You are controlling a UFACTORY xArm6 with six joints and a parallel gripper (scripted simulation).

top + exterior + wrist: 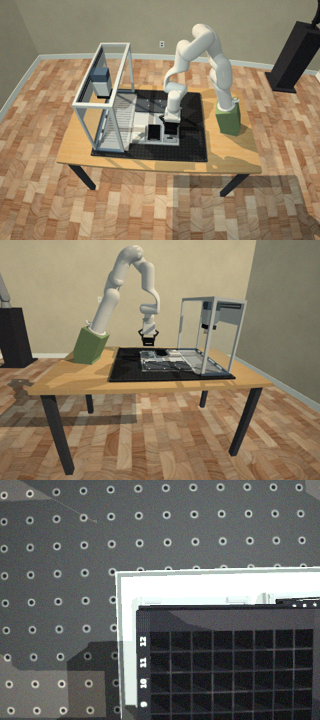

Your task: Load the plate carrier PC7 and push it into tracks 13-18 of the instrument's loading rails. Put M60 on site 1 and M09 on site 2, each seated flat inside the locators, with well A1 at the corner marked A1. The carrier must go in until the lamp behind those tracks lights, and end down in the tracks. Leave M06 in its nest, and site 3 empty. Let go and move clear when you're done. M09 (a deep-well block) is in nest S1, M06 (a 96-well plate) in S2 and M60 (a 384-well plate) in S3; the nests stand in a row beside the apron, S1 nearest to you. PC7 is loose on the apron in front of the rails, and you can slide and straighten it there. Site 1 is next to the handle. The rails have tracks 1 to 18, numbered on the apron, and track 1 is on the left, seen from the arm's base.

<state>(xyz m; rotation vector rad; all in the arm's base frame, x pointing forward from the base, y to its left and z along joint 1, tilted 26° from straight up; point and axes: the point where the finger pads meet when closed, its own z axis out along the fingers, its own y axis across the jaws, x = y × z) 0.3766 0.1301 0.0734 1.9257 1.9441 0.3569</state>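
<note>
Now: the carrier PC7 120 mm ahead of my hand, 250 mm to the right of it and 110 mm below it. Round my hand: apron (110 mm ahead, 120 mm to the right, 130 mm below); then black 96-well plate (120 mm ahead, 110 mm below); then nest S1 (120 mm below).
</note>
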